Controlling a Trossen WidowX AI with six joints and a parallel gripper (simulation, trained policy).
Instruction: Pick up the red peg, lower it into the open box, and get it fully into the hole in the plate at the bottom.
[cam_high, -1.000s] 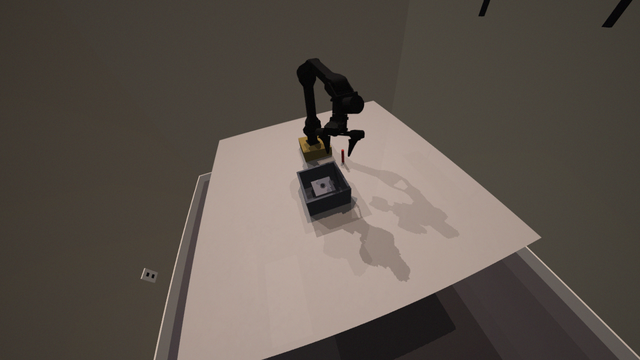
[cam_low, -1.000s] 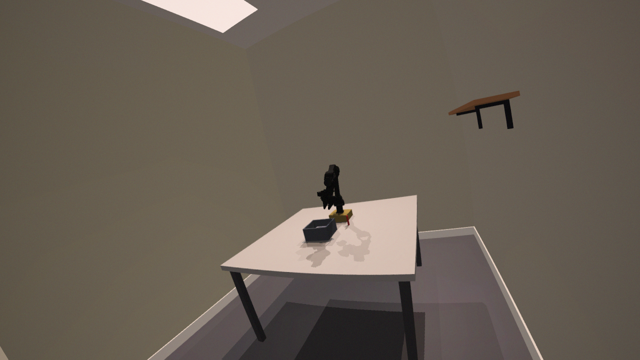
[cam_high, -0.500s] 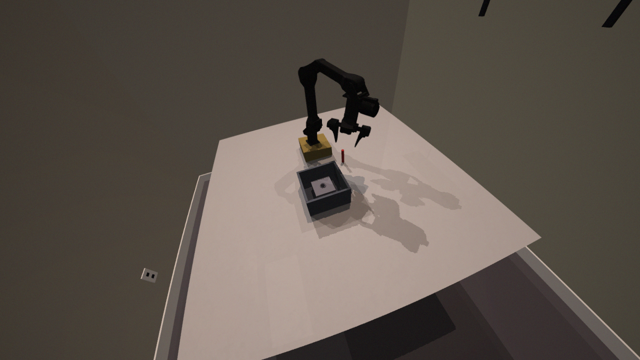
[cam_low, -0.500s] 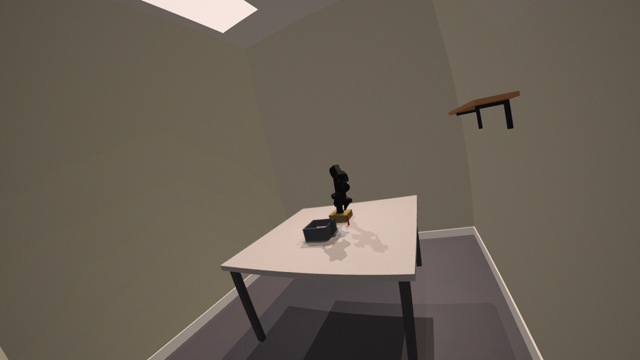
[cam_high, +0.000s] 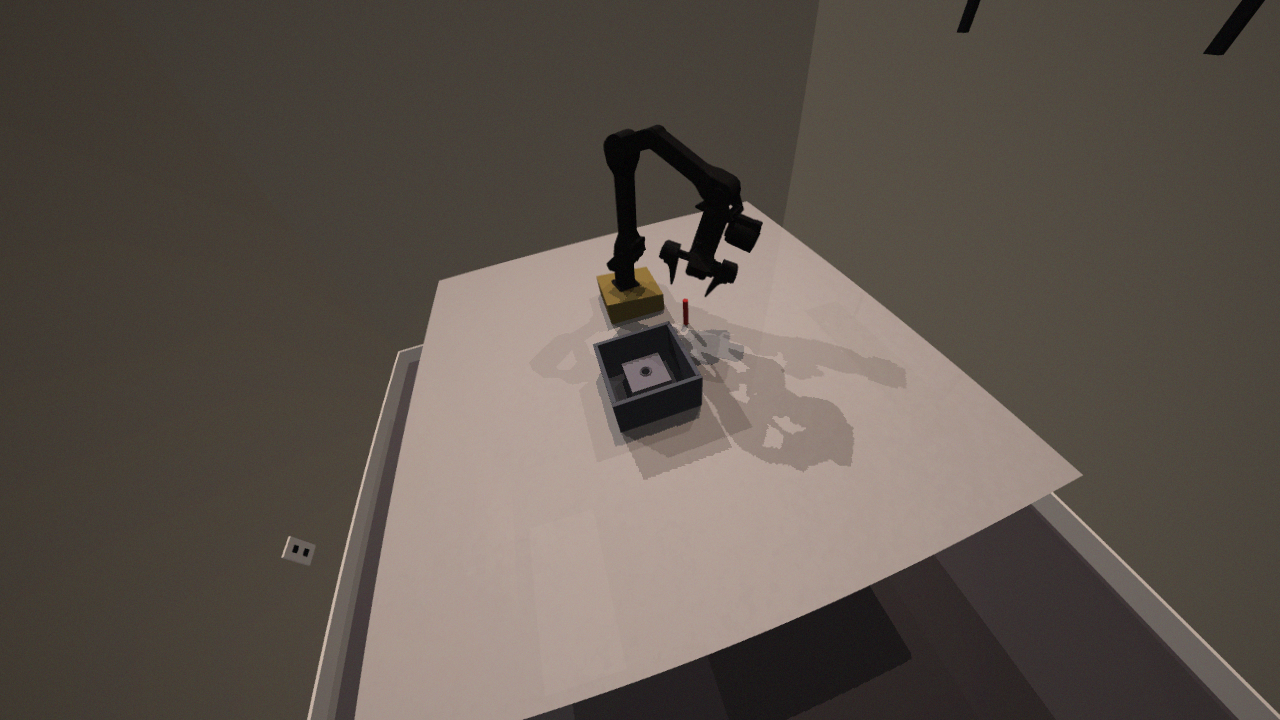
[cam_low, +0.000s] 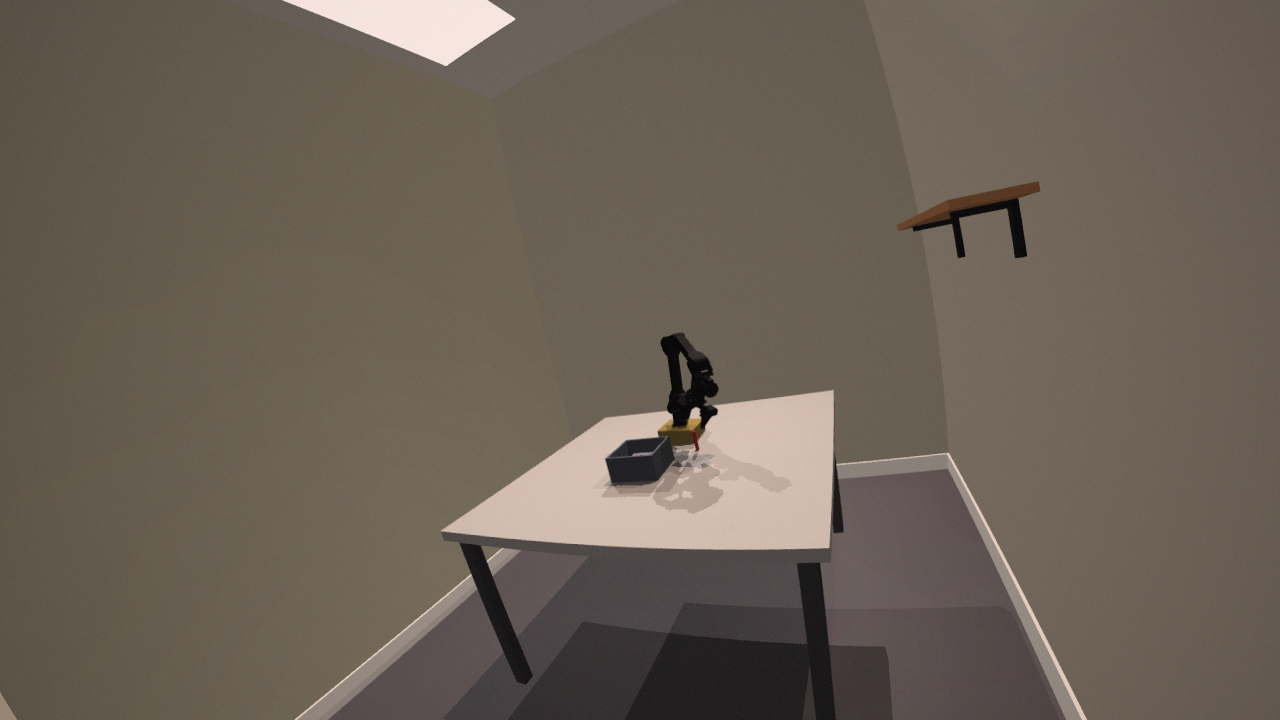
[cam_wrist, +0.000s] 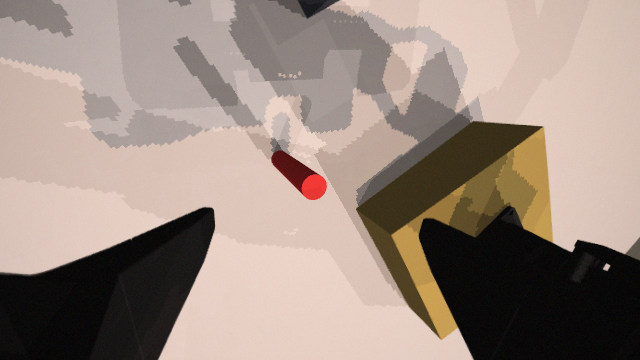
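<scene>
Right now the red peg is 7 cm below my gripper tip and 1 cm to the right of it. The rest, counted from my gripper tip: light grey plate (21 cm to the right, 14 cm ahead, 6 cm below); then dark grey box (21 cm to the right, 14 cm ahead, 8 cm below).
</scene>
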